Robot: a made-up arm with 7 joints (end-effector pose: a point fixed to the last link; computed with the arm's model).
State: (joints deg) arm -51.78 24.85 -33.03 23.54 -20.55 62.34 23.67
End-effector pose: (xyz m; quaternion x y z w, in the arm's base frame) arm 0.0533 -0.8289 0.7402 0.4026 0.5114 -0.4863 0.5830
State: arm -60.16 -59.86 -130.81 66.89 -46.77 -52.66 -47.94
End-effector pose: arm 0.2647 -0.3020 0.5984 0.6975 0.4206 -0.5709 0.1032
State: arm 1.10 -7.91 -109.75 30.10 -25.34 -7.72 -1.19
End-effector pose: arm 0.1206 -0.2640 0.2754 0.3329 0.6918 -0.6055 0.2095
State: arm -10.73 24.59 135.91 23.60 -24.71 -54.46 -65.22
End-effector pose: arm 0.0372 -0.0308 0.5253 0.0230 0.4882 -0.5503 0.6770
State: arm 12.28 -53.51 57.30 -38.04 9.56 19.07 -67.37
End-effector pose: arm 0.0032 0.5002 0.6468 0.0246 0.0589 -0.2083 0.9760
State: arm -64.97 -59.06 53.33 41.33 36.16 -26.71 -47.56
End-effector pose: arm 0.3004 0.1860 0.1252 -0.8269 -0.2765 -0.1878 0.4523
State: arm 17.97 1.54 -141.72 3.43 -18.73 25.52 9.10
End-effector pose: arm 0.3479 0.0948 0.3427 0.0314 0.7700 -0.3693 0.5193
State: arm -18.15 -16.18 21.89 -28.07 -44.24 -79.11 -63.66
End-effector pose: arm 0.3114 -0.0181 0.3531 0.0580 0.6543 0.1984 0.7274
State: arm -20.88 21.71 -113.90 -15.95 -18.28 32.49 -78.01
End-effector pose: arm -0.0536 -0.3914 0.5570 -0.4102 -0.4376 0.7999 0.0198
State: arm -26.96 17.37 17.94 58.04 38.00 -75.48 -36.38
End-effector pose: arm -0.3591 0.0364 0.3168 -0.8115 0.2118 0.5068 0.1996
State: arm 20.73 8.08 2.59 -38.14 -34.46 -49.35 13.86
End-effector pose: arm -0.0208 0.0833 0.5852 0.1499 0.1118 0.7471 0.6378
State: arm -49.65 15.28 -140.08 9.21 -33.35 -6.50 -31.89
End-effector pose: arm 0.1818 -0.3207 0.8180 0.2082 0.2055 -0.8505 0.4371
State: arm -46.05 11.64 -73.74 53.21 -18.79 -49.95 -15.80
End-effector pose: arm -0.0687 -0.4650 0.7336 0.4911 0.1891 -0.8373 0.1482
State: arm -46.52 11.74 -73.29 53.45 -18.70 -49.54 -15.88
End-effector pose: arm -0.0697 -0.4702 0.7361 0.4937 0.1908 -0.8352 0.1492
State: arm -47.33 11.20 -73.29 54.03 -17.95 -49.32 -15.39
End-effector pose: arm -0.0635 -0.4766 0.7399 0.4925 0.1950 -0.8325 0.1621
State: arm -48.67 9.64 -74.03 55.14 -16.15 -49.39 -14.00
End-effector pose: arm -0.0452 -0.4842 0.7461 0.4849 0.2025 -0.8283 0.1943
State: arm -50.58 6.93 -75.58 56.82 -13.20 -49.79 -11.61
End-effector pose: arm -0.0137 -0.4906 0.7555 0.4698 0.2118 -0.8203 0.2479
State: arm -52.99 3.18 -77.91 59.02 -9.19 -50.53 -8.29
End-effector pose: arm 0.0296 -0.4913 0.7695 0.4464 0.2187 -0.8059 0.3217
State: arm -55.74 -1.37 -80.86 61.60 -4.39 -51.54 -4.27
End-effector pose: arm 0.0794 -0.4822 0.7879 0.4156 0.2189 -0.7820 0.4097
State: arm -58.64 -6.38 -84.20 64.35 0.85 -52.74 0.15
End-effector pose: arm 0.1285 -0.4613 0.8098 0.3794 0.2089 -0.7475 0.5036
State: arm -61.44 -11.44 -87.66 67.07 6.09 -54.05 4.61
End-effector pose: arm 0.1696 -0.4307 0.8319 0.3412 0.1887 -0.7043 0.5932
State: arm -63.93 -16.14 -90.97 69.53 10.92 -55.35 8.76
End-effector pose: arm 0.1987 -0.3957 0.8511 0.3047 0.1612 -0.6572 0.6703
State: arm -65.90 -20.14 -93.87 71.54 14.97 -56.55 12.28
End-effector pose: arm 0.2158 -0.3628 0.8648 0.2738 0.1319 -0.6125 0.7297
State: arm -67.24 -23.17 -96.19 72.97 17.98 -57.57 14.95
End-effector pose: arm 0.2239 -0.3364 0.8726 0.2509 0.1063 -0.5766 0.7702
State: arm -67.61 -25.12 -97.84 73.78 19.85 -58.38 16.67
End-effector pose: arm 0.2264 -0.3190 0.8727 0.2381 0.0901 -0.5538 0.7927
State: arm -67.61 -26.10 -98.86 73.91 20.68 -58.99 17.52
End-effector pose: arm 0.2255 -0.3082 0.8707 0.2325 0.0799 -0.5443 0.8021
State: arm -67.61 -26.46 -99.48 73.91 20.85 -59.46 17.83
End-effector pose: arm 0.2247 -0.3025 0.8699 0.2300 0.0745 -0.5421 0.8048
